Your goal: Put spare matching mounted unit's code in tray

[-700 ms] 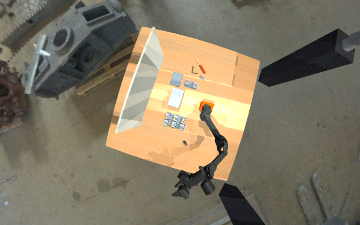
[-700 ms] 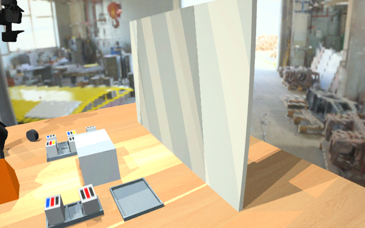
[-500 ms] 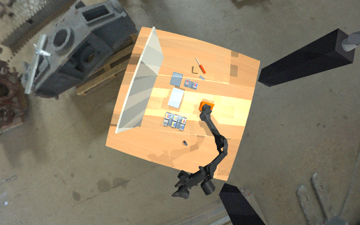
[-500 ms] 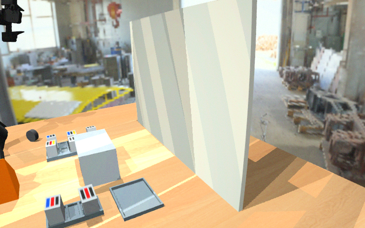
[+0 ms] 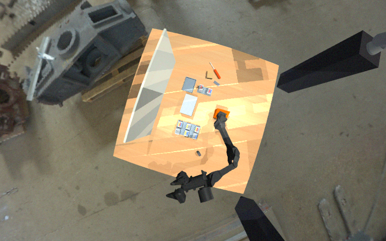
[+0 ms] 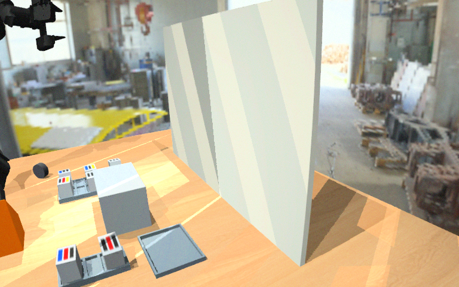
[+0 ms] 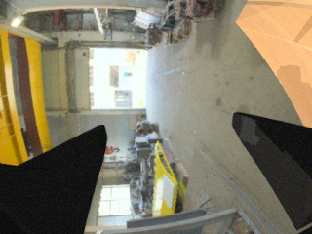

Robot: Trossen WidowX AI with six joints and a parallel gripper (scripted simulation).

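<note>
Right now my gripper tip is 3 cm short of the rack, 30 cm to the left of it and 48 cm above it. Also, from my gripper tip: mounted unit: 10 cm ahead, 49 cm to the right, 43 cm below; then wall panel: 35 cm ahead, 48 cm to the right, 26 cm below; then black puck: 14 cm behind, 14 cm to the right, 46 cm below.
</note>
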